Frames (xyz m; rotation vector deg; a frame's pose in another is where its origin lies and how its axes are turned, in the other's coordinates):
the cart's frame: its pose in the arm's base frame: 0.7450 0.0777 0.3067 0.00 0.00 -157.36
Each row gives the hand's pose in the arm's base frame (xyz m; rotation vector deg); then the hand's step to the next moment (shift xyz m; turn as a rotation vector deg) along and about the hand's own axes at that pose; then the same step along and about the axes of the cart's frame.
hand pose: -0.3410 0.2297 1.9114 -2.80 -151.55 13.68
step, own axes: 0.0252 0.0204 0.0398 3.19 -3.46 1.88
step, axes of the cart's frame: 0.0319 -0.0302 -0.0266 4.72 1.78 0.45
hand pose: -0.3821 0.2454 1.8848 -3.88 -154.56 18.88
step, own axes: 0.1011 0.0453 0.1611 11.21 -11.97 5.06
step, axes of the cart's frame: 0.1394 -0.0781 -0.1126 15.81 6.02 2.91
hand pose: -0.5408 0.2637 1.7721 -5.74 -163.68 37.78
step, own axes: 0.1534 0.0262 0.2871 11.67 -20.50 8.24
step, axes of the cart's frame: 0.2264 -0.0061 -0.2352 20.46 13.79 3.95
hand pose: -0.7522 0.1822 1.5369 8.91 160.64 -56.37
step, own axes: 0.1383 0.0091 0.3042 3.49 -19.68 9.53
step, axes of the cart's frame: 0.1582 0.1267 -0.2658 12.99 17.47 4.02
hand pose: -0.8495 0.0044 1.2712 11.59 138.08 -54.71
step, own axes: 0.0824 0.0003 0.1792 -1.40 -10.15 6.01
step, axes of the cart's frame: 0.0420 0.1177 -0.1526 3.99 10.75 3.11
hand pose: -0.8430 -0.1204 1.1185 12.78 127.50 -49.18
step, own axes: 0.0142 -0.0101 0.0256 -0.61 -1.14 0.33
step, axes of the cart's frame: 0.0093 0.0236 -0.0177 0.23 1.01 0.84
